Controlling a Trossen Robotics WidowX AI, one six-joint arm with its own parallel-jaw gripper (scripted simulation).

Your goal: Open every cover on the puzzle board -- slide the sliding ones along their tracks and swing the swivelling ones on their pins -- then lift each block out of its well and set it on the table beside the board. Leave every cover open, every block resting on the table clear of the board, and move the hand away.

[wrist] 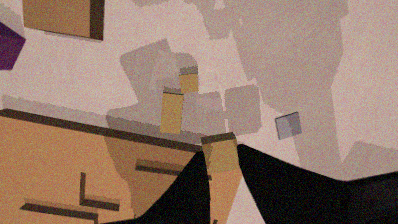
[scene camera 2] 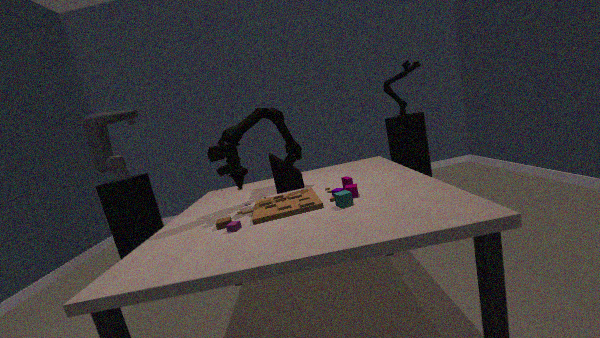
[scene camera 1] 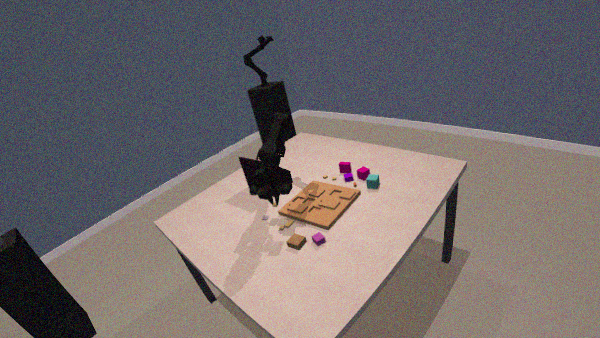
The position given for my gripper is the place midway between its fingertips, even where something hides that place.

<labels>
My gripper (wrist: 220,154) holds a small tan block (wrist: 220,151).
</labels>
